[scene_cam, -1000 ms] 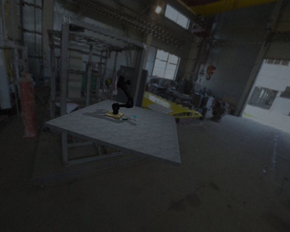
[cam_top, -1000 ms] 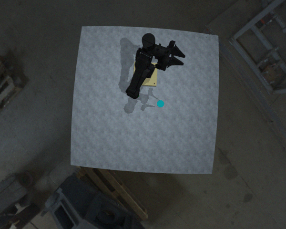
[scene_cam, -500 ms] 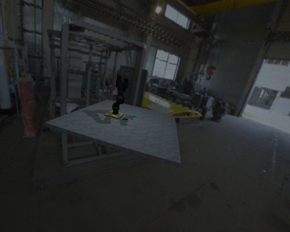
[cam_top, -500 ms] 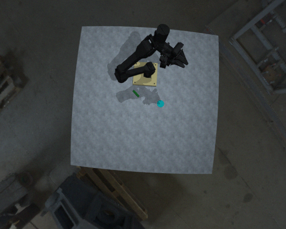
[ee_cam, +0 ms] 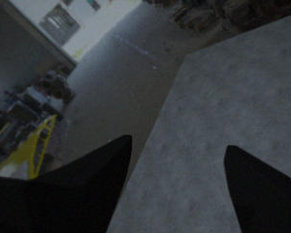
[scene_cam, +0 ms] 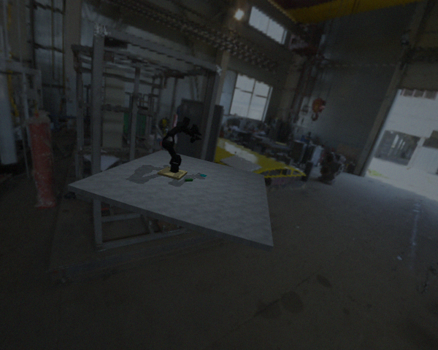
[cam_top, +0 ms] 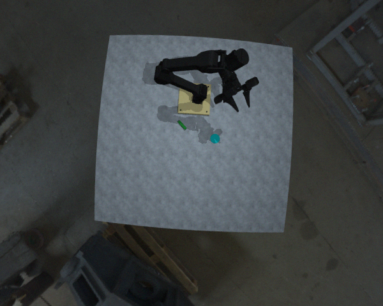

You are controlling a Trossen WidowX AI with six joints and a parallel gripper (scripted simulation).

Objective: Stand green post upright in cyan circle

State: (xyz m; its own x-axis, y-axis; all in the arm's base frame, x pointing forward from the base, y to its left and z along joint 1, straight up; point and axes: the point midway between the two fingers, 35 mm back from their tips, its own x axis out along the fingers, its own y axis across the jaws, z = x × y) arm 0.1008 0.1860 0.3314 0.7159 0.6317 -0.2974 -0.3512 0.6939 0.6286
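Right now the green post is 33 cm below my gripper tip, 27 cm to the right of it and 6 cm ahead of it. From my gripper tip the other things lie so: cyan circle: 34 cm below, 10 cm ahead, 5 cm to the right.
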